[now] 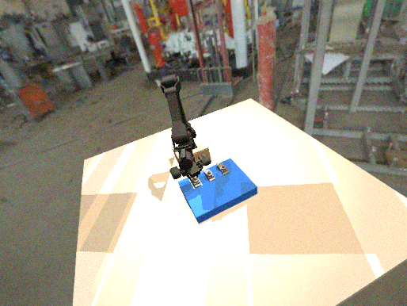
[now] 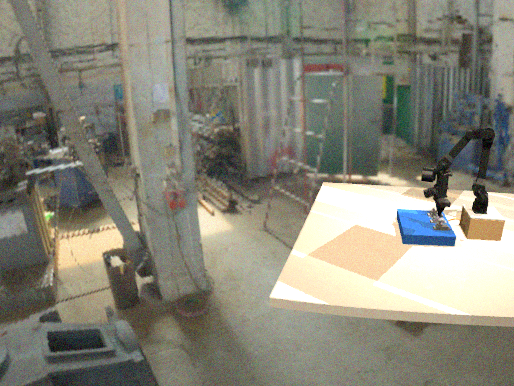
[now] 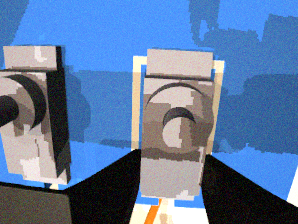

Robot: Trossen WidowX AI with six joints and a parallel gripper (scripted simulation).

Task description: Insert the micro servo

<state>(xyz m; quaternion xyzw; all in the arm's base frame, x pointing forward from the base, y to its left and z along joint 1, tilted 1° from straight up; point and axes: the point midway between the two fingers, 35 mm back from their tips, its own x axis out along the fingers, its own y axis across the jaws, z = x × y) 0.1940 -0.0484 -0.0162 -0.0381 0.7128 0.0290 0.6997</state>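
My gripper tip is 110 mm short of the blue deck, 90 mm to the right of it and 30 mm above it.
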